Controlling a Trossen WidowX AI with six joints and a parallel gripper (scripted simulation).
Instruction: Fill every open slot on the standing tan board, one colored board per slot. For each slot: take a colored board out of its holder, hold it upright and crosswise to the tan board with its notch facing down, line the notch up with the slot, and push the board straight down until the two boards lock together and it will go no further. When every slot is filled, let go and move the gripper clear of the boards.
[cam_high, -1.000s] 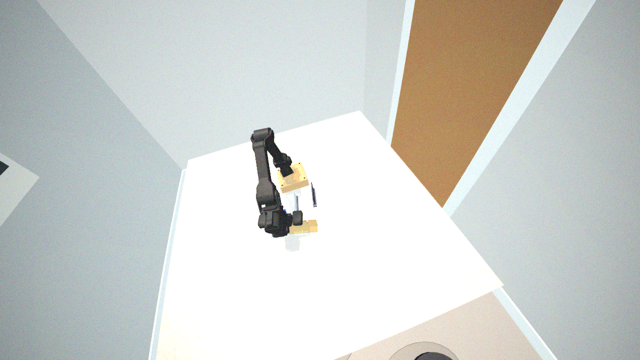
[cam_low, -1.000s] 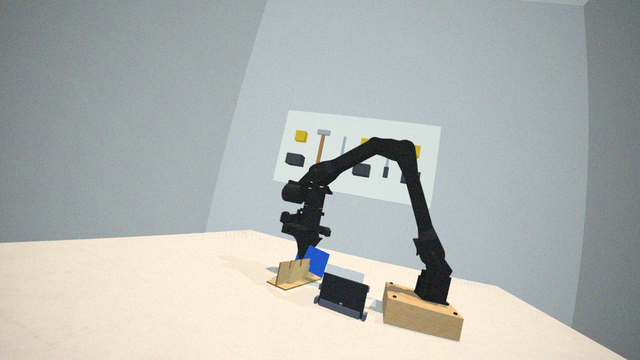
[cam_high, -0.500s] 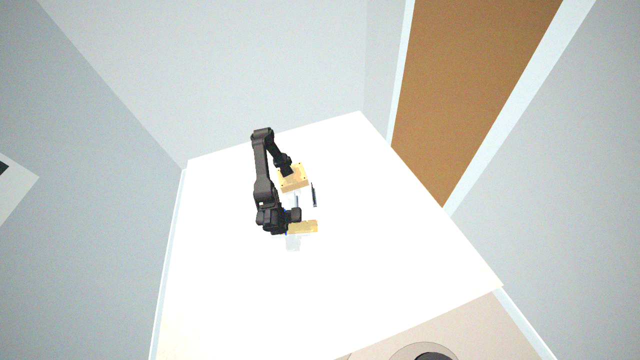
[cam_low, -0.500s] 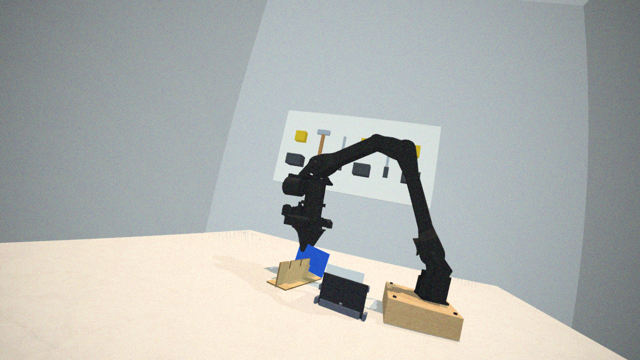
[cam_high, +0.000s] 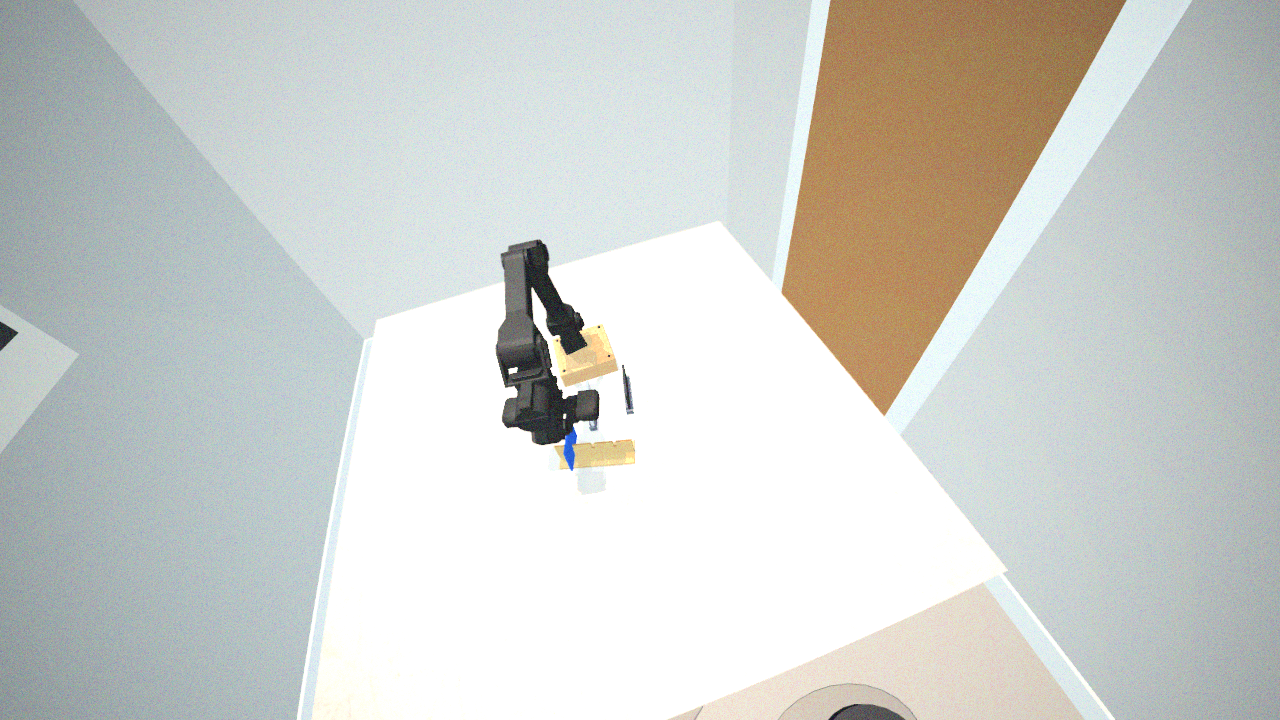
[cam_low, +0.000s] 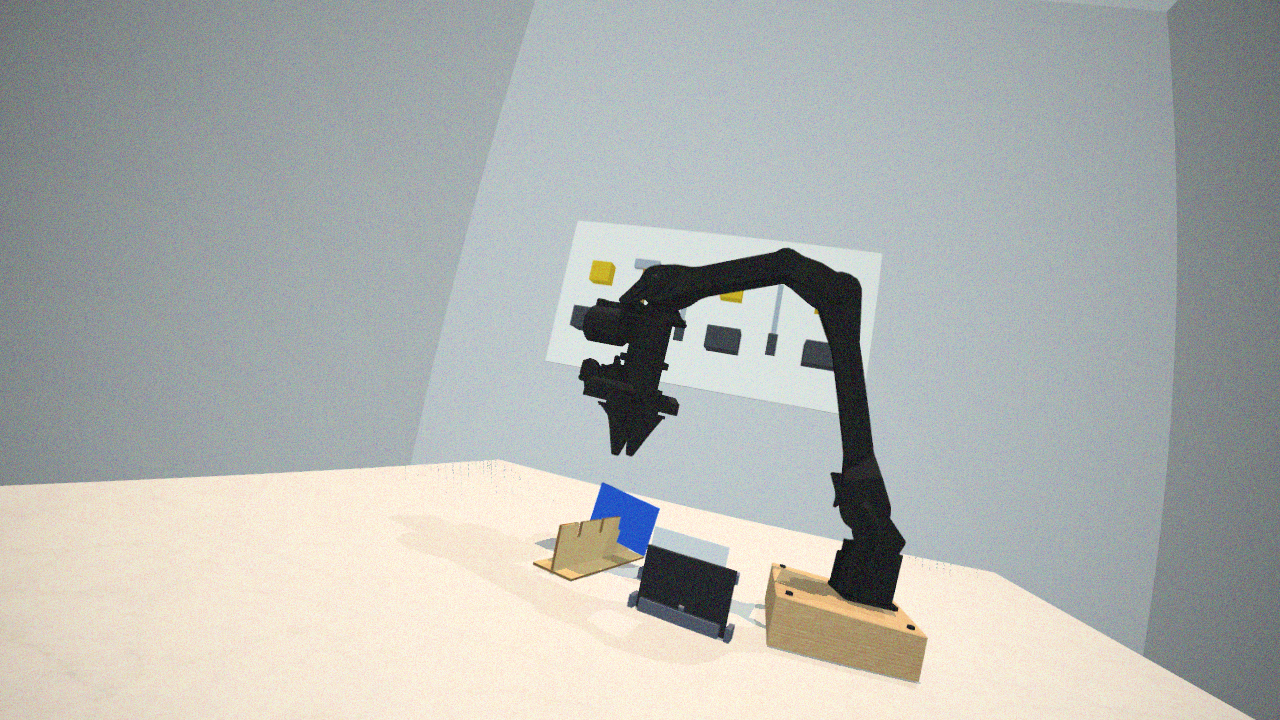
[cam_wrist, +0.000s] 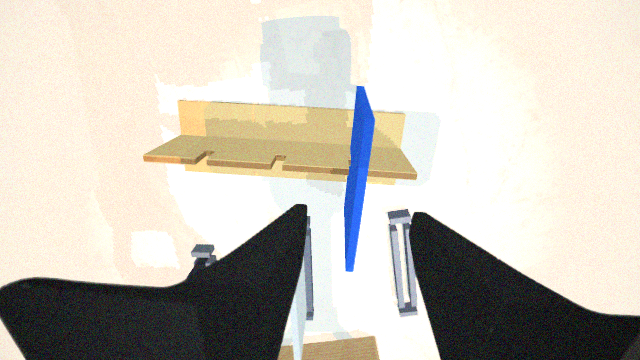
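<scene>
The tan board lies 10 mm ahead of my gripper tip, 50 mm to the left of it and 120 mm below it. The rest, counted from my gripper tip: blue board: 20 mm behind, 100 mm below; black board: 110 mm behind, 190 mm to the left, 120 mm below.
</scene>
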